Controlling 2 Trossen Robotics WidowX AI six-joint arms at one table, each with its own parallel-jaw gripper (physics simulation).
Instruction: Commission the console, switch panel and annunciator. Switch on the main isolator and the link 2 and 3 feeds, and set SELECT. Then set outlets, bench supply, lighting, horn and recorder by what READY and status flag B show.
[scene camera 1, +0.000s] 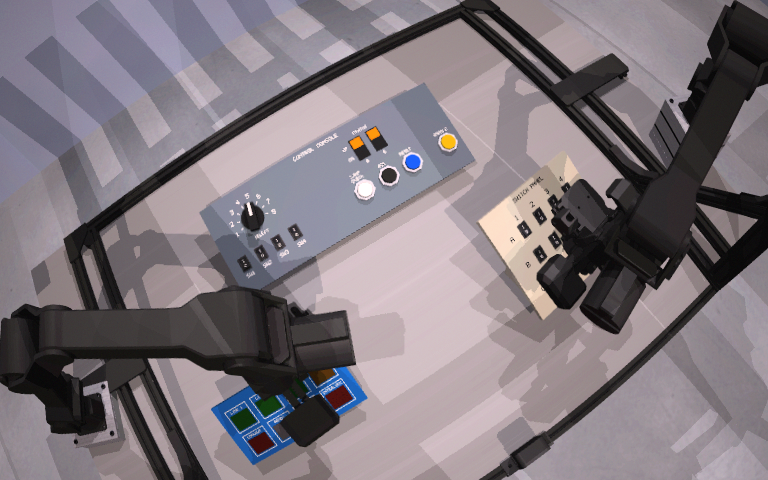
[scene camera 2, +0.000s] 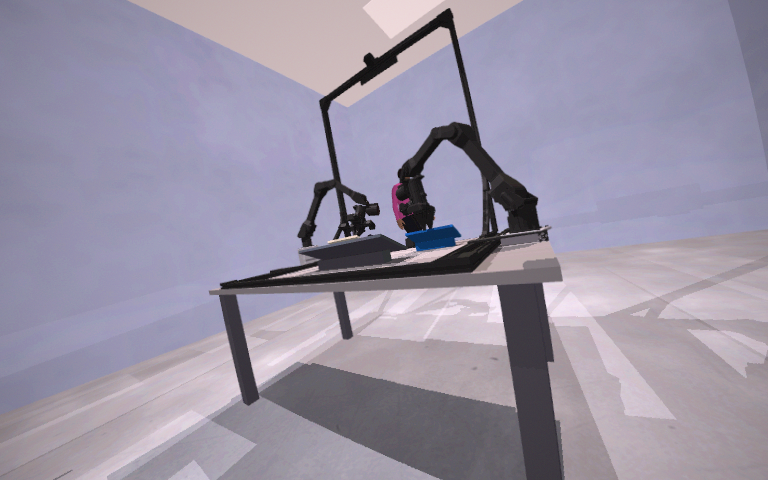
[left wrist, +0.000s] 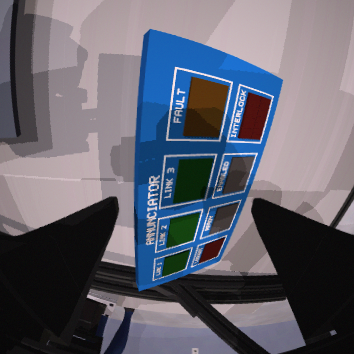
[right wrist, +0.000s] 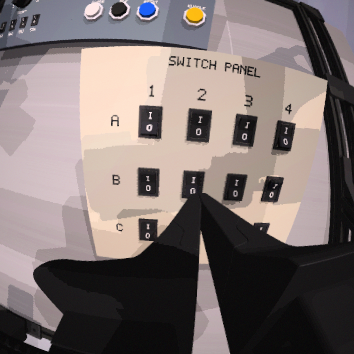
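Where they show: left gripper, fingertip midpoint: (scene camera 1: 284, 390) (left wrist: 185, 204); right gripper, fingertip midpoint: (scene camera 1: 563, 239) (right wrist: 197, 199); left arm's base, link origin: (scene camera 1: 89, 414) (scene camera 2: 525, 230) (left wrist: 90, 304); right arm's base, link origin: (scene camera 2: 307, 247).
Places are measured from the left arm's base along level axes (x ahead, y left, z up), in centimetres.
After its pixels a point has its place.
Note:
The grey control console (scene camera 1: 317, 186) {x 49.2, y 22.9, z 4.2 cm} has its SELECT dial (scene camera 1: 252, 216) {x 38.8, y 20.4, z 6.4 cm} pointing about at 5. Both status flags (scene camera 1: 356, 143) {x 56.7, y 27.2, z 5.4 cm} (scene camera 1: 373, 133) {x 59.7, y 28.1, z 5.4 cm} show orange in their upper halves. The cream switch panel (scene camera 1: 498, 226) {x 70.4, y 5.8, z 8.0 cm} (right wrist: 100, 100) {x 70.5, y 4.5, z 7.3 cm} carries rockers in rows A to C; part of row C is hidden, and rocker positions are hard to read. My right gripper (right wrist: 197, 199) {x 78.8, y 1.2, z 7.0 cm} is shut and empty, its tips over the lower edge of B2 in its wrist view. My left gripper (left wrist: 185, 204) {x 36.6, y -5.4, z 5.0 cm} is open and empty above the blue annunciator (scene camera 1: 360, 396) {x 45.7, y -8.4, z 1.2 cm} (left wrist: 150, 60) {x 43.0, y -0.9, z 5.4 cm}. The READY tile (left wrist: 223, 220) {x 34.3, y -10.2, z 2.0 cm} is grey; LINK 2 (left wrist: 183, 230) {x 33.5, y -6.6, z 3.9 cm} looks brighter than LINK 1.
The white (scene camera 1: 364, 189) {x 55.6, y 20.2, z 3.5 cm}, black (scene camera 1: 389, 175) {x 59.8, y 21.1, z 3.5 cm}, blue (scene camera 1: 412, 162) {x 63.7, y 22.1, z 3.5 cm} and yellow (scene camera 1: 448, 141) {x 70.2, y 23.8, z 3.5 cm} buttons stand on the console's right part. SW1 to SW4 are below the dial. A black frame borders the table. A person in pink (scene camera 2: 397, 203) is partly hidden behind my left arm.

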